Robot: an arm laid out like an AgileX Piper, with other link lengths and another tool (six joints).
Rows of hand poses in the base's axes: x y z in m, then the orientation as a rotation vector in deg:
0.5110, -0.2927, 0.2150, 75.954, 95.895, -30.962
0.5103, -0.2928, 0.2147, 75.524, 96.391, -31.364
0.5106, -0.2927, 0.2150, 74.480, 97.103, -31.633
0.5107, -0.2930, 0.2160, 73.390, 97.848, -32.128
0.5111, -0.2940, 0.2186, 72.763, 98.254, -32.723
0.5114, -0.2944, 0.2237, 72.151, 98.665, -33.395
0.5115, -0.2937, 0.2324, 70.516, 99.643, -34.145
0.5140, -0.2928, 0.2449, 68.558, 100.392, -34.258
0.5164, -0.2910, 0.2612, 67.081, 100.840, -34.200
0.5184, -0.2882, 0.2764, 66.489, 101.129, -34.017
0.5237, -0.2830, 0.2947, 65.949, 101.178, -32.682
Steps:
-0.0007, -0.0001, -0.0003, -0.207, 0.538, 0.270
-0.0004, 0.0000, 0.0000, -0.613, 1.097, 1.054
-0.0003, -0.0003, 0.0010, -1.128, 1.807, 1.785
0.0001, -0.0013, 0.0036, -1.571, 2.375, 2.070
0.0004, -0.0017, 0.0087, -2.035, 2.994, 2.314
0.0005, -0.0010, 0.0174, -2.854, 3.989, 3.353
0.0030, -0.0001, 0.0299, -3.680, 4.448, 4.789
0.0054, 0.0017, 0.0462, -4.290, 4.639, 5.897
0.0074, 0.0045, 0.0614, -4.408, 4.710, 6.440
0.0127, 0.0097, 0.0797, -4.100, 3.963, 7.357

